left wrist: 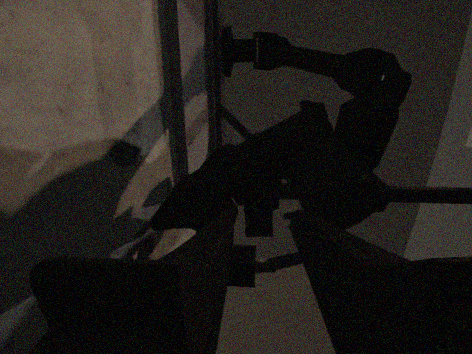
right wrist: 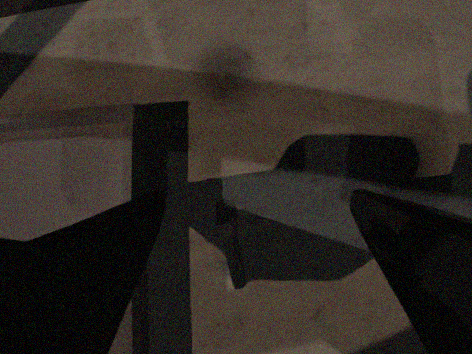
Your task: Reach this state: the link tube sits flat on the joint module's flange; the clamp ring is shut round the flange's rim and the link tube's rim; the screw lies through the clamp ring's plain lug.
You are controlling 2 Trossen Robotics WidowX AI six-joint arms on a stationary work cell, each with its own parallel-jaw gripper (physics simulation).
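Frame: origin at the left arm's base, x right, y ahead, z up, level; metres.
Where they show: left gripper, fingertip midpoint: [left wrist: 264, 218]; right gripper, fingertip midpoint: [left wrist: 168, 208] [right wrist: 257, 199]; right arm's base at its link origin: [left wrist: 231, 51].
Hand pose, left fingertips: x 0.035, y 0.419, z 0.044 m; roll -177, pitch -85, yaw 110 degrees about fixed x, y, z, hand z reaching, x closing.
Observation:
Each offset is from my left fingertips to the top centre of the thing. "pt": to the spot under its first point. Level surfaces: height alone.
The views are very dark. My right gripper [right wrist: 257, 199] is open wide, with its black fingertips far apart and nothing held. Between and beyond its fingers, a small, thin dark piece @(dx -0.016, dy +0.172, dz -0.111 m) [right wrist: 239, 260] shows against the table in deep shadow; it may be the screw, but I cannot tell. My left gripper is open partway, with nothing between its fingers; a pale surface shows through the gap. I cannot make out the joint module, link tube or clamp ring in either view.
A pale tray-like box @(pt dx -0.012, dy +0.264, dz -0.117 m) [right wrist: 65, 175] lies at the left of the right wrist view. In the left wrist view, a black robot arm [left wrist: 370, 90] fills the centre and upper right, and dark frame bars [left wrist: 172, 90] run beside the table @(dz -0.121 m) [left wrist: 65, 60]. Broad shadows cross the table.

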